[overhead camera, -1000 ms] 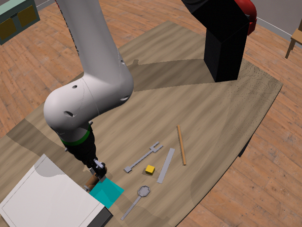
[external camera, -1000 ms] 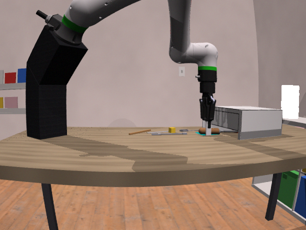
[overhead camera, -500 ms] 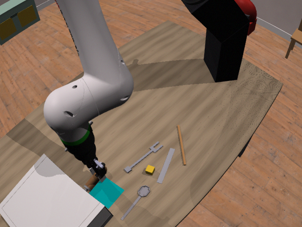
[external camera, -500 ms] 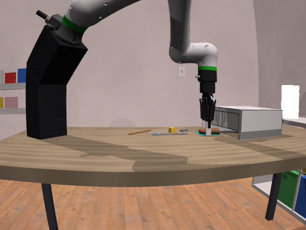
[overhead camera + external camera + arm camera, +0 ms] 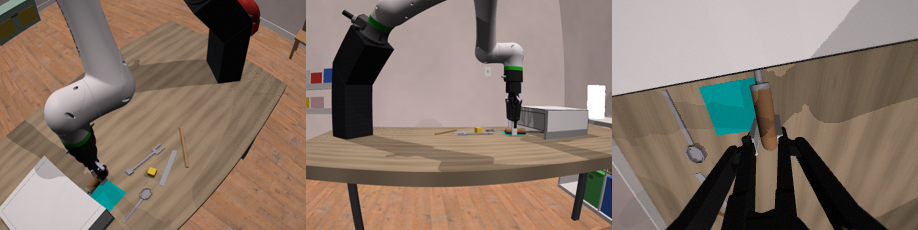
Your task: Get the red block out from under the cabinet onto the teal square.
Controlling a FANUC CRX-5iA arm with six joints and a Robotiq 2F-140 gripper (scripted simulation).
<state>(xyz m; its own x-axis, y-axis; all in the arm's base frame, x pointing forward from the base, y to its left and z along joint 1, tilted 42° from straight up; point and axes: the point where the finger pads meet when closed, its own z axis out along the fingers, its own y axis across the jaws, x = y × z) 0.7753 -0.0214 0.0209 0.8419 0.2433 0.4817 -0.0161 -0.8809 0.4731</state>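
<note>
The teal square lies 6 cm to the left of my hand, 4 cm below it and 4 cm ahead of it. Round my hand: grey fork tool 16 cm behind, 8 cm to the left, 3 cm below; grey spoon-like tool 16 cm to the left, 3 cm below, 2 cm behind; yellow cube 14 cm to the left, 13 cm behind, 3 cm below.
</note>
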